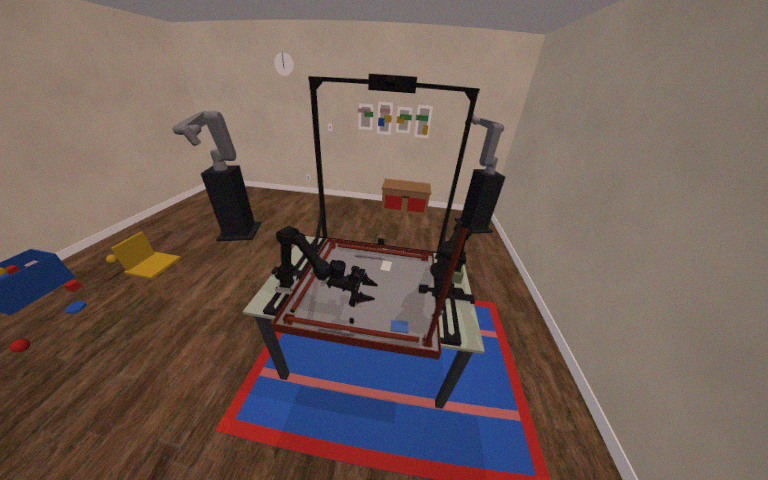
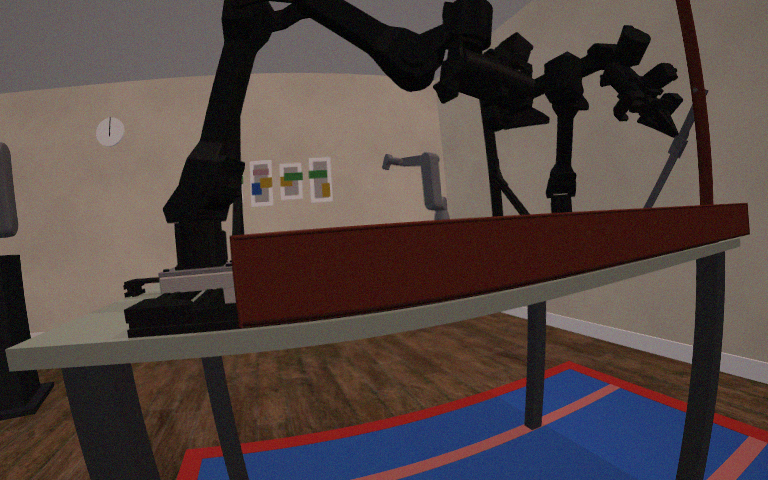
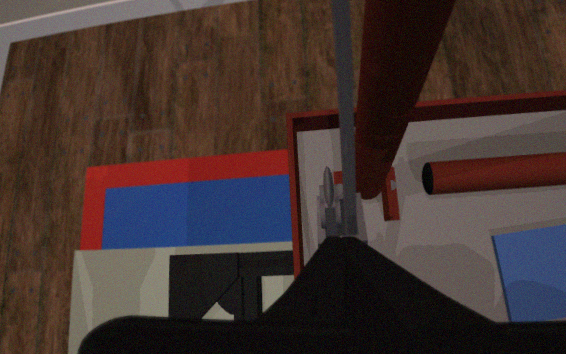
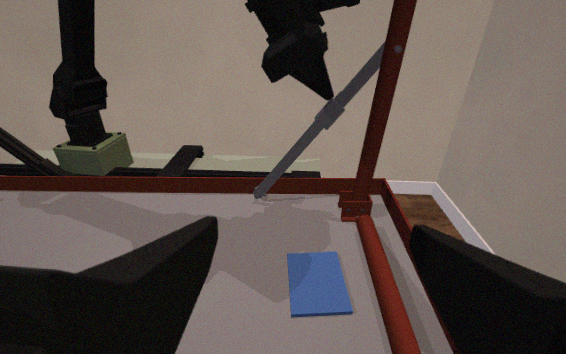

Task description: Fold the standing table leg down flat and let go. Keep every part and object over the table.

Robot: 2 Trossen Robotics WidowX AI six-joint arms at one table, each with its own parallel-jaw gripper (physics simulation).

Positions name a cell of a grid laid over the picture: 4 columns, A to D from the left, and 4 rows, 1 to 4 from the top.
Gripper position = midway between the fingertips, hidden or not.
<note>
In view: my left gripper (image 2: D2), my right gripper (image 2: C1), a blue card (image 4: C4) and a red-brown table leg (image 3: C1).
My left gripper is seen too in image 3 (image 3: C3) and in image 4 (image 4: C2). My right gripper also shows in image 1 (image 1: B3) and in image 4 (image 4: C3).
</note>
